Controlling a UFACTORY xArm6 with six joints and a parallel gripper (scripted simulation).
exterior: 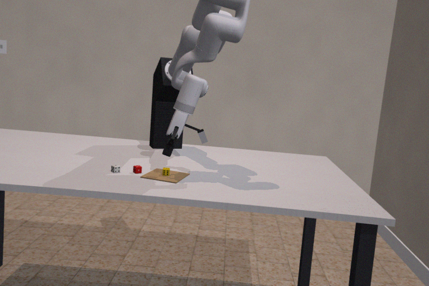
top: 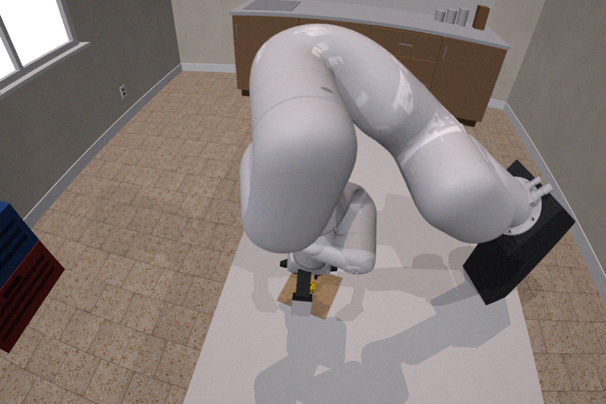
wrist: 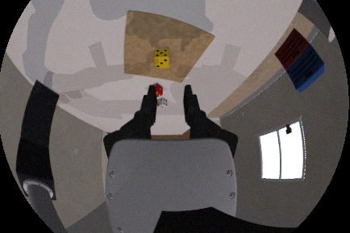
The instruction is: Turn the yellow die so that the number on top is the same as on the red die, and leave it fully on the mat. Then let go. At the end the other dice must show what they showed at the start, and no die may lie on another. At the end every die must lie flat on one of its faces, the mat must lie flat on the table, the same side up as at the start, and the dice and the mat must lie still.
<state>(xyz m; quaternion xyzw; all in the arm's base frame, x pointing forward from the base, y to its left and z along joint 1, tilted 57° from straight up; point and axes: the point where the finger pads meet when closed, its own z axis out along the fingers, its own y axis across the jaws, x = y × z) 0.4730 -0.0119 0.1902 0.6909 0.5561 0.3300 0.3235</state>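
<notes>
My gripper is now 10 mm past the yellow die and 90 mm above it. Also, from my hand: red die 20 mm behind, 120 mm to the right, 90 mm below; then mat 10 mm behind, 100 mm below; then white die 190 mm to the right, 90 mm below.
</notes>
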